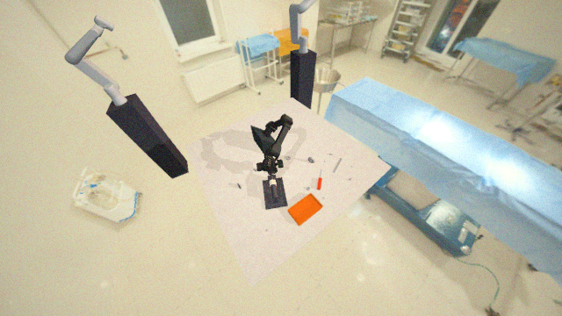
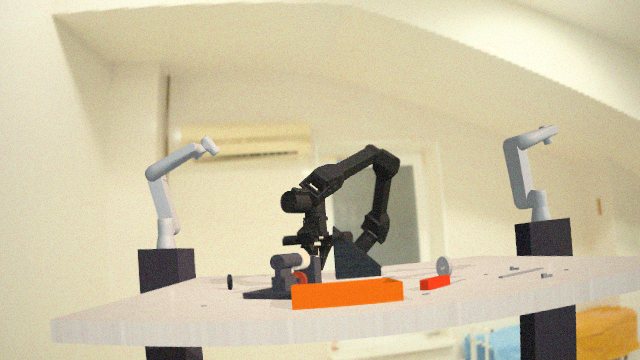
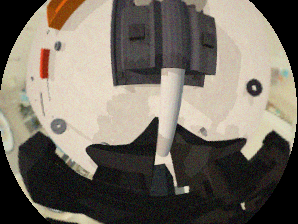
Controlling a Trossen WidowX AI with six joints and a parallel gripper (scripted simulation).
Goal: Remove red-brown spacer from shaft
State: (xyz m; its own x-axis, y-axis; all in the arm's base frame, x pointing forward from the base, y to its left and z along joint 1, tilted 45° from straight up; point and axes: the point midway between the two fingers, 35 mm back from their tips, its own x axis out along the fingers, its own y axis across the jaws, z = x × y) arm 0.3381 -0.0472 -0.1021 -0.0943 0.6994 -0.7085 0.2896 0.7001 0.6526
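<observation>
The grey shaft is 80 mm ahead of my gripper tip, 20 mm to the right of it and 40 mm above it. Round my gripper tip: round grey disc: 40 mm ahead, 330 mm to the left, 20 mm below; then red-brown spacer: 130 mm ahead, 40 mm to the right, 20 mm below; then small black ring: 10 mm behind, 260 mm to the right, 20 mm below.
</observation>
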